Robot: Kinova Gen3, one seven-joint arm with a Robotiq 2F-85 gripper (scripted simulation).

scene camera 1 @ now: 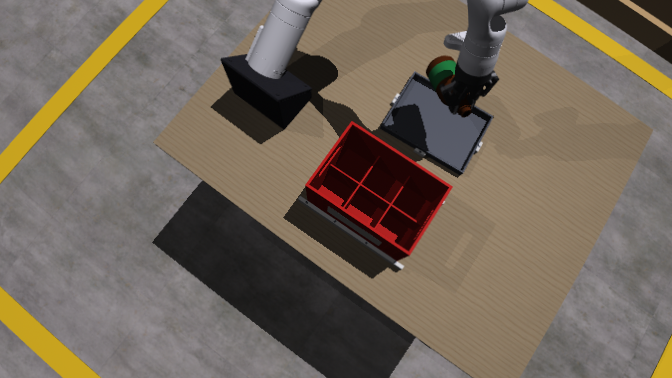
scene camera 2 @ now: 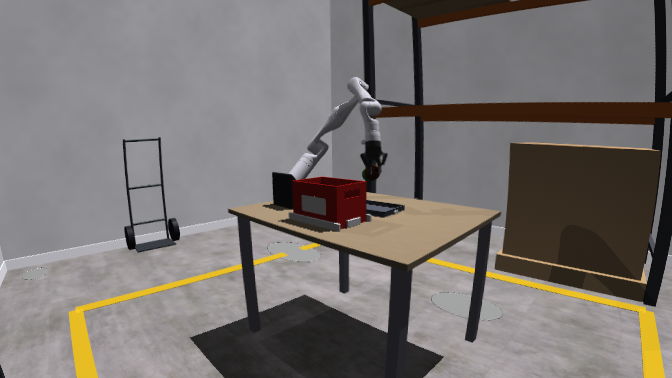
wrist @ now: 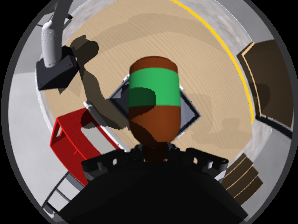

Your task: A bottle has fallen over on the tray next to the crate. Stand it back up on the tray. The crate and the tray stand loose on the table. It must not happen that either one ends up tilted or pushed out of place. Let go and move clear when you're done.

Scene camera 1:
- my gripper: 460, 109
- tray: 420, 116
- bottle: 440, 70
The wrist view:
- my gripper: 155, 147
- tray: 189, 114
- bottle: 154, 102
